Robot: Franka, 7 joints.
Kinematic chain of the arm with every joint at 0, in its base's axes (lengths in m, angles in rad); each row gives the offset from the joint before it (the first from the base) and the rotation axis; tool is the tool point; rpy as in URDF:
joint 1: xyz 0 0 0.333 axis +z
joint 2: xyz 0 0 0 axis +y
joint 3: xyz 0 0 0.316 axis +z
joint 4: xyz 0.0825 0 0 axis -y
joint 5: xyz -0.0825 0 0.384 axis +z
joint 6: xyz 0 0 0 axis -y
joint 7: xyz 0.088 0 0 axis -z
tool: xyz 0 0 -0.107 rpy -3.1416 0 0
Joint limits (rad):
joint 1: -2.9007..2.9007
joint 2: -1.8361..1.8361
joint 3: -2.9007..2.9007
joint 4: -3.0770..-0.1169
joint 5: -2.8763..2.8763
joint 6: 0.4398..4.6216
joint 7: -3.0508..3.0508
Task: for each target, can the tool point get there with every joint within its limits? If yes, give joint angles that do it. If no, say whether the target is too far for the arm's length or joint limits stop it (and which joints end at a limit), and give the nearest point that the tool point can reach.
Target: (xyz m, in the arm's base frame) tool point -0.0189 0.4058 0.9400
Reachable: yes | joints 0.1638 -0.1381 1.5793 -1.0285 -1.5046 1.1286 -2.3550
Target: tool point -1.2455 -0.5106 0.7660
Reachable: no: too far | nearest point -0.7556 -0.3098 0.5957 | short by 0.556 m
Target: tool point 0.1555 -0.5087 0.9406
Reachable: yes | joints 0.6716 -0.0704 -1.8684 -1.1447 -0.0175 2.5562 -0.3130
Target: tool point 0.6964 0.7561 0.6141
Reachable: no: too far | nearest point 0.5606 0.6087 0.5593 | short by 0.208 m
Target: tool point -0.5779 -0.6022 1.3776
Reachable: no: too far | nearest point -0.3708 -0.3864 1.0032 | short by 0.479 m
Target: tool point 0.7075 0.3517 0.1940
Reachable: yes | joints 1.1234 1.5012 -1.2213 -1.2597 -0.0708 2.9495 -2.0615
